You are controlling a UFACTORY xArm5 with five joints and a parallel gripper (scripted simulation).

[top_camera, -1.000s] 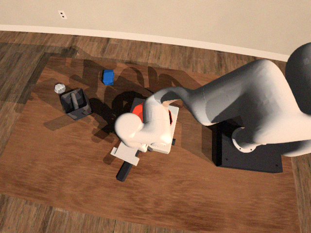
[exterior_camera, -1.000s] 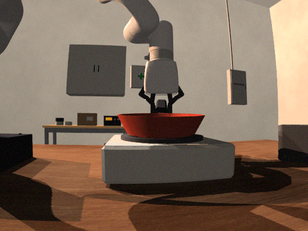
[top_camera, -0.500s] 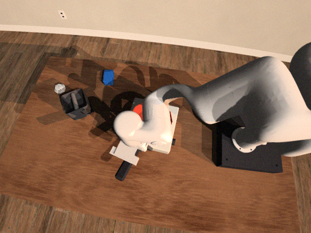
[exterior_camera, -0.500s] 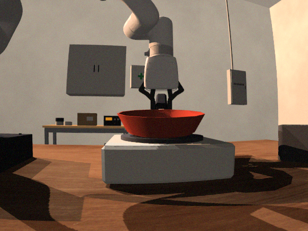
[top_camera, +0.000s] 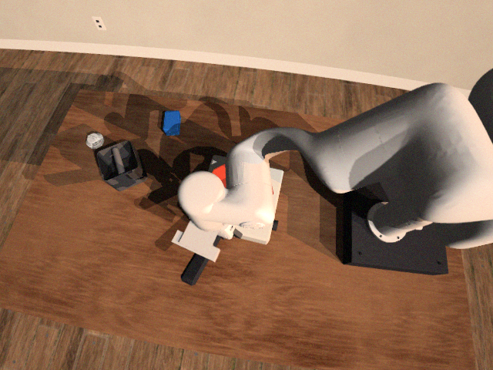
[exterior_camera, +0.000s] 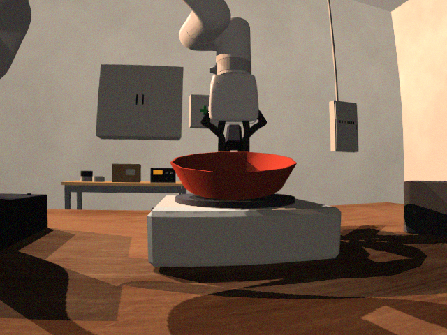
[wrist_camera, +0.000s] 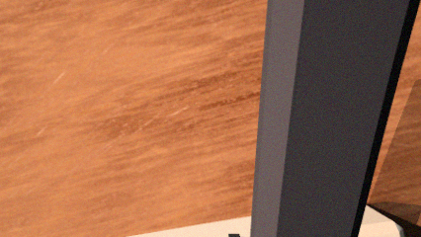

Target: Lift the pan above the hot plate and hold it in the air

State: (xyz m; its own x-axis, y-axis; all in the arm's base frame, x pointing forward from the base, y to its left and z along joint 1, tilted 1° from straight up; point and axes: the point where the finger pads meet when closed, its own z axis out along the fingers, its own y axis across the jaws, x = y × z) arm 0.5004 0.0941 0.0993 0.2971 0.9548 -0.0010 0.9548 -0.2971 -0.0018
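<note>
The pan lies 70 mm to the right of my hand, 30 mm below it and 20 mm behind it. From my hand the other things lie so: blue block: 420 mm to the right, 250 mm ahead, 150 mm below; then small white jar: 540 mm ahead, 320 mm to the right, 160 mm below; then hot plate: 130 mm to the right, 130 mm below, 60 mm behind.
</note>
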